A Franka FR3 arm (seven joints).
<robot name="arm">
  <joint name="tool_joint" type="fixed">
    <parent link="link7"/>
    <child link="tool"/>
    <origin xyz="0 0 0.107" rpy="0 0 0"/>
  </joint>
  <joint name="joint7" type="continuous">
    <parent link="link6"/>
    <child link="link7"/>
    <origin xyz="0.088 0 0" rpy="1.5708 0 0"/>
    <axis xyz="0 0 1"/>
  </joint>
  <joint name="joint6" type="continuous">
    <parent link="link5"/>
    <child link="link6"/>
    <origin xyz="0 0 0" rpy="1.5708 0 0"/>
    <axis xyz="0 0 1"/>
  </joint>
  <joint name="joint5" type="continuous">
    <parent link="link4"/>
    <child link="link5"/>
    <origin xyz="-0.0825 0.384 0" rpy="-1.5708 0 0"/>
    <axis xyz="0 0 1"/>
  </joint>
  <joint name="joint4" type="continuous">
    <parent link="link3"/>
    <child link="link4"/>
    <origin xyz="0.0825 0 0" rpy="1.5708 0 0"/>
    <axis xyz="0 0 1"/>
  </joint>
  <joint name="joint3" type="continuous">
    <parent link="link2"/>
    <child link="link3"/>
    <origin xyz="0 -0.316 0" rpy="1.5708 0 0"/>
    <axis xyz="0 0 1"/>
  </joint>
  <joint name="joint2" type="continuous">
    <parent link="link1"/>
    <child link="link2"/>
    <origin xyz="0 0 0" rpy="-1.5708 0 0"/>
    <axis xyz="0 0 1"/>
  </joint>
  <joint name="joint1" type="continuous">
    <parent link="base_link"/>
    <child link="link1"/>
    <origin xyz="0 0 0.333" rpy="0 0 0"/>
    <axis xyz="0 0 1"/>
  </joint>
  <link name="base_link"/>
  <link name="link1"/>
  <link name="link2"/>
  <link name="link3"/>
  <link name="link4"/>
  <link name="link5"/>
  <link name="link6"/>
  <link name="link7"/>
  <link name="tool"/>
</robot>
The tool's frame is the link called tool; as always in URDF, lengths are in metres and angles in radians. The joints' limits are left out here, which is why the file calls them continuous.
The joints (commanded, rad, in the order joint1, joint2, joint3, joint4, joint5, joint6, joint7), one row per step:
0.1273 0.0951 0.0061 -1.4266 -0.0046 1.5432 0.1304
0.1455 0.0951 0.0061 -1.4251 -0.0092 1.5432 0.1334
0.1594 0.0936 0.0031 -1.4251 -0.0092 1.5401 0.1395
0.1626 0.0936 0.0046 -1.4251 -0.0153 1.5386 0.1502
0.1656 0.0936 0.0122 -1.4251 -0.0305 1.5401 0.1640
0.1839 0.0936 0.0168 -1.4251 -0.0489 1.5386 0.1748
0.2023 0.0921 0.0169 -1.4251 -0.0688 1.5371 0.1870
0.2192 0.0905 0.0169 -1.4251 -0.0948 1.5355 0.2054
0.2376 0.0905 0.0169 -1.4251 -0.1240 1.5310 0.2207
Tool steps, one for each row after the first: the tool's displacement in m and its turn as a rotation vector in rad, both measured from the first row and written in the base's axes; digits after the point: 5 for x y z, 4 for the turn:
-0.00141 0.00999 0.00071 -0.0043 -0.0021 0.0150
-0.00318 0.01622 0.00130 -0.0046 -0.0006 0.0198
-0.00366 0.01818 0.00117 -0.0105 -0.0002 0.0134
-0.00421 0.02241 0.00135 -0.0242 -0.0043 0.0094
-0.00635 0.03334 0.00129 -0.0418 -0.0066 0.0205
-0.00862 0.04161 0.00215 -0.0609 -0.0113 0.0257
-0.01069 0.04826 0.00316 -0.0856 -0.0181 0.0226
-0.01274 0.05540 0.00311 -0.1144 -0.0221 0.0238

